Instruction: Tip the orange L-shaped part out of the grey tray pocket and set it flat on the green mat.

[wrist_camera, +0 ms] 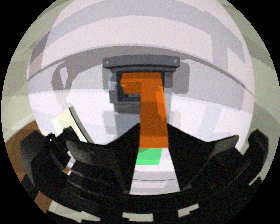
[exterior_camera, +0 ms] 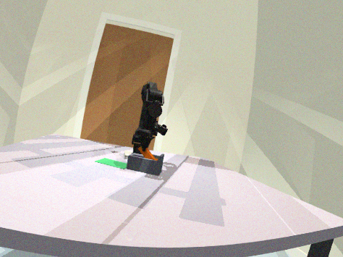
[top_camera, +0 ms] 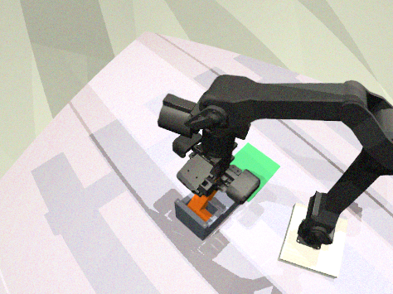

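Now: gripper tip 60 mm past the green mat, 130 mm to the left of it and 110 mm above it. Round my gripper tip: orange L-shaped part 40 mm to the left, 30 mm below.
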